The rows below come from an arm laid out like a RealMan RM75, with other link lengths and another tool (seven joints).
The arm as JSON. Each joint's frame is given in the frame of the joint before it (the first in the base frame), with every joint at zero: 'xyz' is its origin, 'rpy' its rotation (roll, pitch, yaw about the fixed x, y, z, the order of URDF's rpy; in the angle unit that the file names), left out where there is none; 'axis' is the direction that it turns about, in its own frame. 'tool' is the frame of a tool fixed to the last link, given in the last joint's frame.
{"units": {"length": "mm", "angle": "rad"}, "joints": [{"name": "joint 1", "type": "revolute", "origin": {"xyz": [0.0, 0.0, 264.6]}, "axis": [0.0, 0.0, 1.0]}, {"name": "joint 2", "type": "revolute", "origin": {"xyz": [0.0, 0.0, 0.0]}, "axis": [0.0, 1.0, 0.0]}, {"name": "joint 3", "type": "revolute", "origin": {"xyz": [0.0, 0.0, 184.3]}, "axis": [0.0, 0.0, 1.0]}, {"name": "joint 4", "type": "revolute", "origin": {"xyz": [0.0, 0.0, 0.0]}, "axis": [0.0, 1.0, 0.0]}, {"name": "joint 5", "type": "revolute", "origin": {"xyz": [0.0, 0.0, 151.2]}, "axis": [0.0, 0.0, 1.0]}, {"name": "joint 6", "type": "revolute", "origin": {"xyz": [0.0, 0.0, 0.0]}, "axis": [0.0, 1.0, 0.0]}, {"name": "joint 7", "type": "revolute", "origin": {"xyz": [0.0, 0.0, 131.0]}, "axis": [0.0, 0.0, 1.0]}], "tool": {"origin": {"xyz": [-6.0, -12.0, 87.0], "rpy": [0.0, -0.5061, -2.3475]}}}
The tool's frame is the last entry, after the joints.
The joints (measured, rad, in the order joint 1, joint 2, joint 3, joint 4, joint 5, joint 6, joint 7), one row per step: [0.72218 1.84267 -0.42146 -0.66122 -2.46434 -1.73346 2.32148]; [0.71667 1.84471 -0.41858 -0.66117 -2.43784 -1.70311 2.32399]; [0.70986 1.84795 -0.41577 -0.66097 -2.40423 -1.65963 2.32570]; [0.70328 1.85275 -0.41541 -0.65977 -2.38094 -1.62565 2.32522]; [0.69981 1.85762 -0.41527 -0.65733 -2.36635 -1.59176 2.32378]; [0.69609 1.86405 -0.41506 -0.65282 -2.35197 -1.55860 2.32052]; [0.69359 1.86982 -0.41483 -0.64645 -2.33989 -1.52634 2.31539]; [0.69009 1.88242 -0.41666 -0.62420 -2.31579 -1.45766 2.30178]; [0.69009 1.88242 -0.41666 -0.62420 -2.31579 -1.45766 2.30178]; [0.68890 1.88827 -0.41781 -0.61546 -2.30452 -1.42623 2.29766]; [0.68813 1.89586 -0.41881 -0.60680 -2.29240 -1.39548 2.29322]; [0.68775 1.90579 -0.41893 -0.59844 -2.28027 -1.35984 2.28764]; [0.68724 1.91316 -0.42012 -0.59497 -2.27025 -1.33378 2.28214]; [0.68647 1.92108 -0.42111 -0.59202 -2.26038 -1.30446 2.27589]
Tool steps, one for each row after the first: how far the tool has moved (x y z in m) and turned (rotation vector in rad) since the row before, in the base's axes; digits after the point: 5 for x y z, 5 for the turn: [-0.00025 0.00703 0.00249 0.04009 0.01101 -0.00745]; [0.00030 0.00949 0.00365 0.05412 0.01152 -0.01029]; [0.00104 0.00613 0.00186 0.03739 0.00738 -0.00954]; [0.00172 0.00556 0.00125 0.03165 0.00097 -0.00950]; [0.00161 0.00482 0.00041 0.02870 0.00284 -0.00944]; [0.00171 0.00444 0.00019 0.02598 0.00115 -0.00836]; [0.00371 0.00798 -0.00159 0.04635 0.00346 -0.01895]; [0.00000 0.00000 0.00000 0.00000 0.00000 0.00000]; [0.00172 0.00369 -0.00042 0.02147 0.00149 -0.01032]; [0.00118 0.00345 -0.00100 0.02031 0.00352 -0.00979]; [0.00146 0.00390 -0.00122 0.02336 0.00260 -0.01138]; [0.00101 0.00305 -0.00036 0.01865 -0.00036 -0.00629]; [0.00156 0.00334 -0.00008 0.02111 -0.00232 -0.00774]
